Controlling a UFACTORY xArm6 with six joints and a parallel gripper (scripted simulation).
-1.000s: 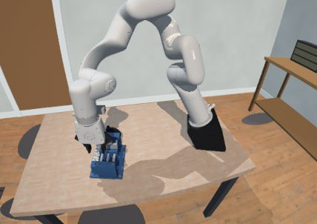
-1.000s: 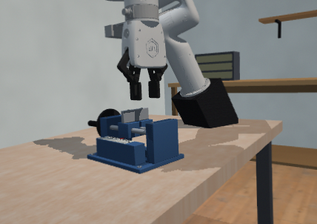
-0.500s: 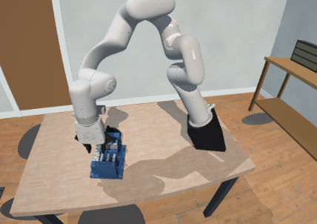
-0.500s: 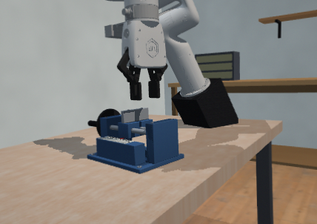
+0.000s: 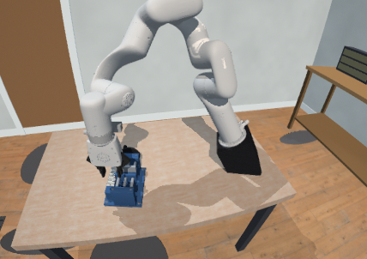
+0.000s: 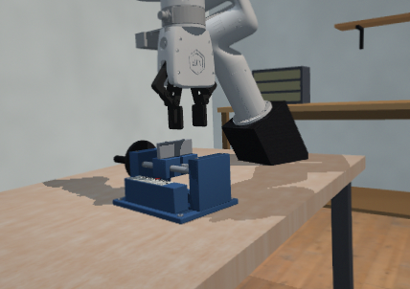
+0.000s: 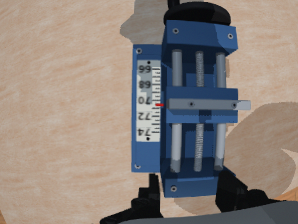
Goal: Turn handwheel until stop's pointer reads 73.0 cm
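Now: the black handwheel 90 mm behind my hand, 170 mm to the right of it and 90 mm below it. The rest, counted from my hand: grey stop block 50 mm behind, 50 mm to the right, 80 mm below.
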